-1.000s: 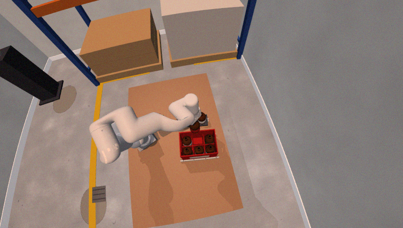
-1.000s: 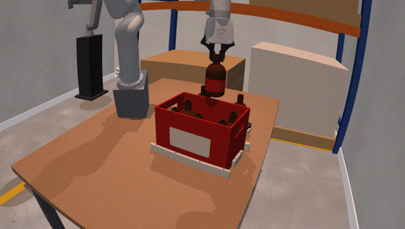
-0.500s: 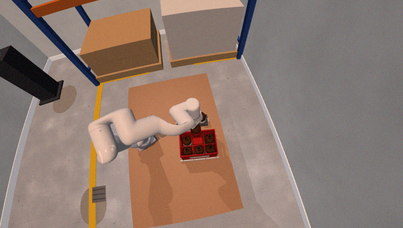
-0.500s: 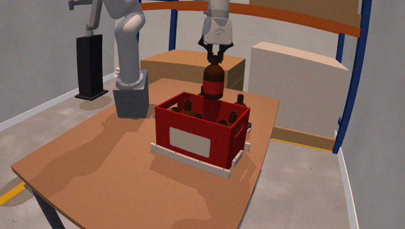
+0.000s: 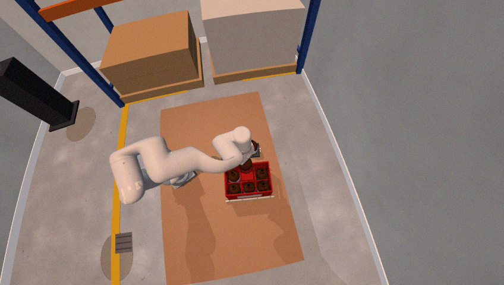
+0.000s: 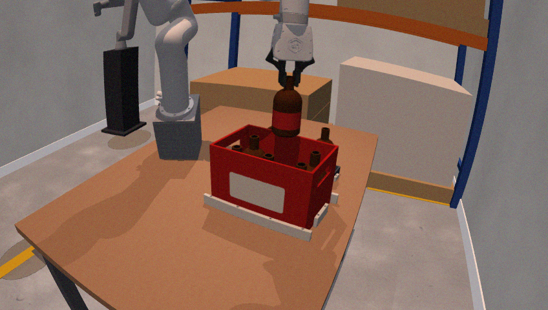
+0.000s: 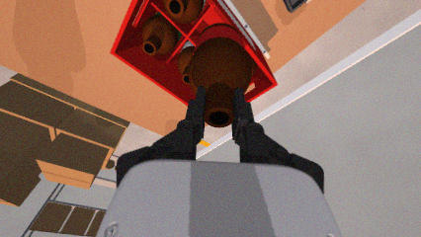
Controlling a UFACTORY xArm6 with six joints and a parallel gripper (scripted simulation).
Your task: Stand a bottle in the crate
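The red crate lies 250 mm below my hand, 60 mm to the right of it and 10 mm behind it. Round my hand: grey tray (320 mm below, 190 mm to the left).
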